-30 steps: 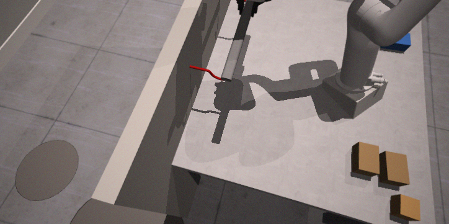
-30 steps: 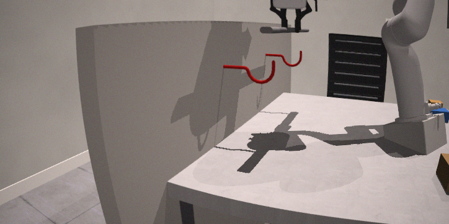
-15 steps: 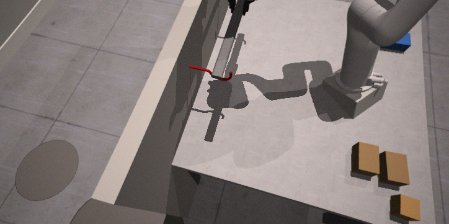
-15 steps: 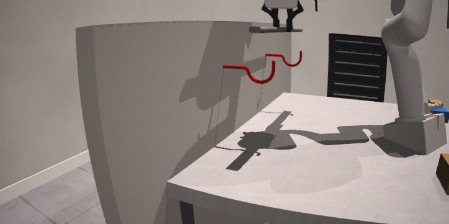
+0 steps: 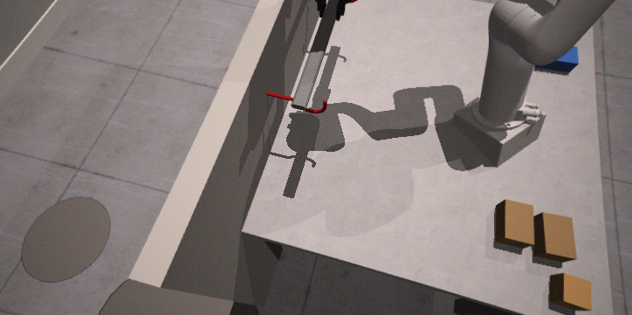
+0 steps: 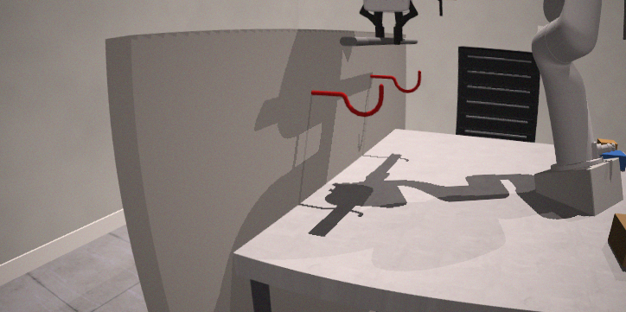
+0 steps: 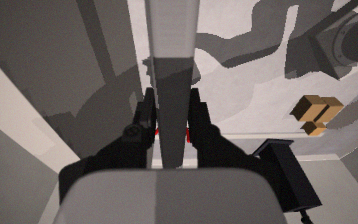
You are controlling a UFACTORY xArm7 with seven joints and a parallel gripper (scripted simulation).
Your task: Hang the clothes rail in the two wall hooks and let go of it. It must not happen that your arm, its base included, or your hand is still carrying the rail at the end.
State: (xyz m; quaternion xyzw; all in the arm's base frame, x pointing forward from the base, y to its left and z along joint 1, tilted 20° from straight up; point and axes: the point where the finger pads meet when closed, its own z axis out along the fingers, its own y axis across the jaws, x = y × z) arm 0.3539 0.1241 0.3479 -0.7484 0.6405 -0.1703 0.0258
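The grey clothes rail is 10 mm below my hand. From my hand the other things lie so: grey wall panel 120 mm ahead, 20 mm to the left, 530 mm below; blue block 570 mm behind, 330 mm to the right, 290 mm below.
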